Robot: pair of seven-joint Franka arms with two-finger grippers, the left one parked.
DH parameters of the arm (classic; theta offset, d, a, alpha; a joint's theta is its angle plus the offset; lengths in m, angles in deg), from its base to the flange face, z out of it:
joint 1: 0 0.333 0 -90
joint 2: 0 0 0 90
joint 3: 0 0.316 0.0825 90
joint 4: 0 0 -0.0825 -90
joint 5: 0 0.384 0 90
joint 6: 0 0 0.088 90
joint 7: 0 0.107 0 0
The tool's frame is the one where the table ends.
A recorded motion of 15 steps. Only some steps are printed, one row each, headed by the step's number.
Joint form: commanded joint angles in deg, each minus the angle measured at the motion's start. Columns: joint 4, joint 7, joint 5, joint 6, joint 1, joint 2, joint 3.
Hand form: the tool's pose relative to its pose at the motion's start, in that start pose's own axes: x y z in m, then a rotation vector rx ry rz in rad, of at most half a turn. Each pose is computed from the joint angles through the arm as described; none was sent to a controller.
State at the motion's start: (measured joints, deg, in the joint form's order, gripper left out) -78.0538 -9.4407 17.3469 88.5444 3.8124 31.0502 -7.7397
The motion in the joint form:
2: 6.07 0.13 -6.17 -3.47 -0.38 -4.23 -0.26
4: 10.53 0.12 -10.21 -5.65 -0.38 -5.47 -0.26
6: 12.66 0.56 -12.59 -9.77 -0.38 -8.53 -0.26
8: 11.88 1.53 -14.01 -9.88 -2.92 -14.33 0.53
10: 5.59 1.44 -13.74 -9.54 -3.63 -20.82 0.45
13: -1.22 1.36 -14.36 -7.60 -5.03 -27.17 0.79
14: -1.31 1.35 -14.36 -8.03 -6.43 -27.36 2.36
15: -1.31 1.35 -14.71 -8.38 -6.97 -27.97 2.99
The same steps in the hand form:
2: -0.0313 -0.0098 -0.0867 -0.1163 0.0984 -0.0233
4: -0.0487 -0.0167 -0.1298 -0.1937 0.1471 -0.0300
6: -0.0813 -0.0256 -0.1673 -0.2307 0.1605 -0.0216
8: -0.1284 -0.0169 -0.2168 -0.2425 0.2497 0.0192
10: -0.1663 -0.0131 -0.2262 -0.2233 0.2632 0.0289
13: -0.2009 -0.0038 -0.2306 -0.2200 0.2917 0.0461
14: -0.2025 -0.0050 -0.2301 -0.2175 0.2857 0.0431
15: -0.2081 -0.0067 -0.2336 -0.2228 0.2891 0.0424

